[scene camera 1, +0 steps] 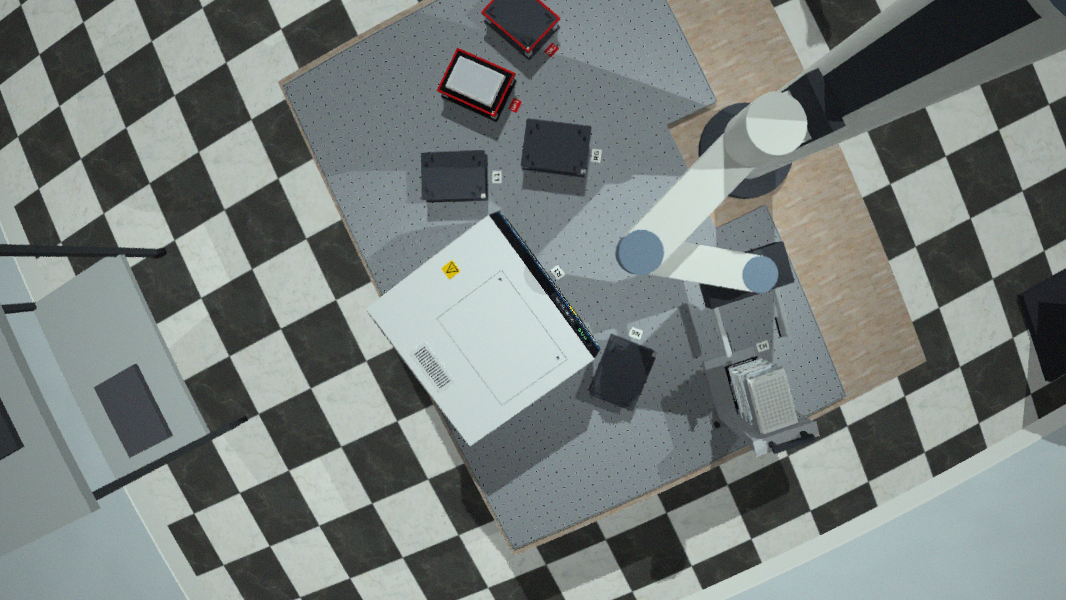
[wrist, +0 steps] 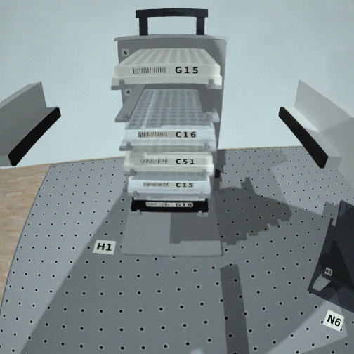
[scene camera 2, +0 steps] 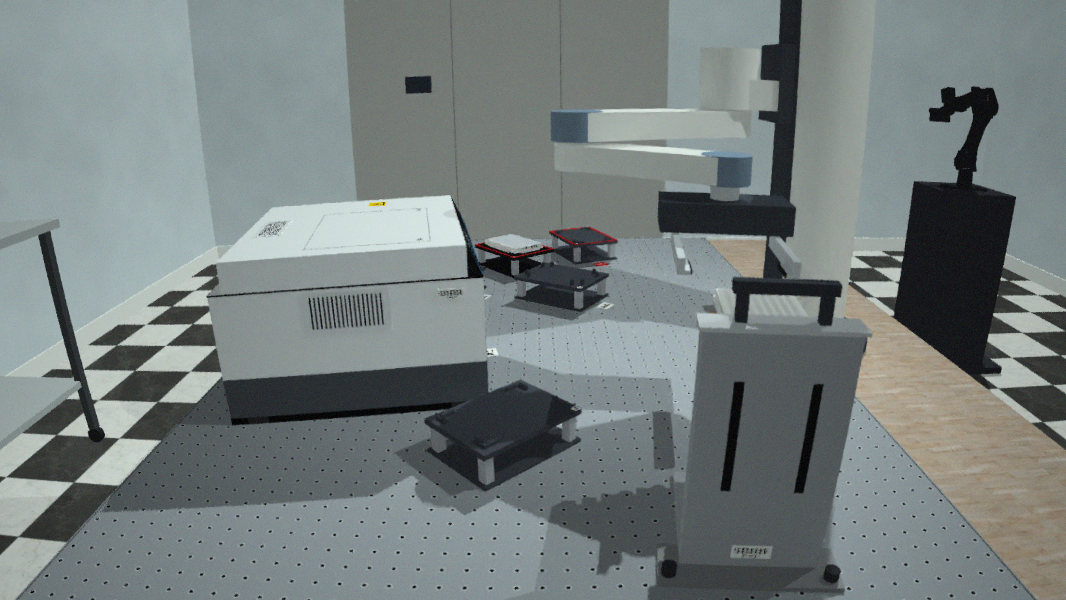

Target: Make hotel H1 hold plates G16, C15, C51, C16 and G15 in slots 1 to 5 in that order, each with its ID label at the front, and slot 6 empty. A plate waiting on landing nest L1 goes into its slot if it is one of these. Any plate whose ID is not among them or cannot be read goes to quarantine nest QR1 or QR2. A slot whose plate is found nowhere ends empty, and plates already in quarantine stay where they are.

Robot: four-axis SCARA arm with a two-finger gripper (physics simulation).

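Frame: origin at the arm's base, x down, y ahead, z right, level; metres.
Where they show: gripper, between the fingertips: (scene camera 1: 758, 346) (scene camera 2: 739, 268).
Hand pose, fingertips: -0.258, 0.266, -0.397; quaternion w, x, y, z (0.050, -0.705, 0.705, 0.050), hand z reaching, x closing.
Observation:
Things, the pixels of their top centre, and the offset from my fingertips, as dx, dy, dz. "pt": a spot on its surface instead.
- G15, centre of its top: (scene camera 2: 764, 309) (scene camera 1: 774, 402) +0.001, +0.015, -0.134
- Landing nest L1, centre of its top: (scene camera 1: 452, 174) +0.185, +0.450, +0.662
- pale plate, centre of its top: (scene camera 2: 513, 241) (scene camera 1: 474, 79) +0.181, +0.295, +0.848
- Nest N6, centre of its top: (scene camera 2: 503, 409) (scene camera 1: 623, 374) +0.189, +0.282, +0.018
- large white machine, centre of its top: (scene camera 2: 352, 222) (scene camera 1: 478, 333) +0.002, +0.529, +0.286
- dark nest labelled RG, centre of its top: (scene camera 2: 561, 270) (scene camera 1: 556, 144) +0.185, +0.186, +0.611
- hotel's handle, a spot on its surface: (scene camera 2: 787, 286) pt -0.050, +0.028, -0.218
Hotel H1 (scene camera 1: 759, 448) (scene camera 2: 768, 447) (wrist: 172, 42) holds, by the labels in the wrist view, G16 (wrist: 195, 205) in slot 1, C15 (wrist: 135, 188) in slot 2, C51 (wrist: 170, 162) in slot 3 and C16 (wrist: 210, 136) in slot 4. Slot 5 shows bare rails. G15 (scene camera 1: 772, 400) (wrist: 170, 71) lies in the top slot 6. Labels face the front. My gripper (scene camera 1: 753, 339) (scene camera 2: 734, 266) (wrist: 166, 89) is open and empty, in front of and above the hotel. Landing nest L1 (scene camera 1: 454, 175) is bare. One red-rimmed quarantine nest (scene camera 1: 444, 90) (scene camera 2: 531, 253) bears a pale plate (scene camera 1: 475, 80) (scene camera 2: 513, 242); the other (scene camera 1: 520, 18) (scene camera 2: 584, 236) is bare.
Nest N6 (scene camera 1: 622, 371) (scene camera 2: 503, 417) (wrist: 342, 260) stands between the hotel and the large white machine (scene camera 1: 492, 327) (scene camera 2: 343, 298). A dark nest labelled RG (scene camera 1: 556, 146) (scene camera 2: 563, 278) stands near L1. The hotel's handle (scene camera 2: 787, 286) (wrist: 171, 13) rises above its back wall.

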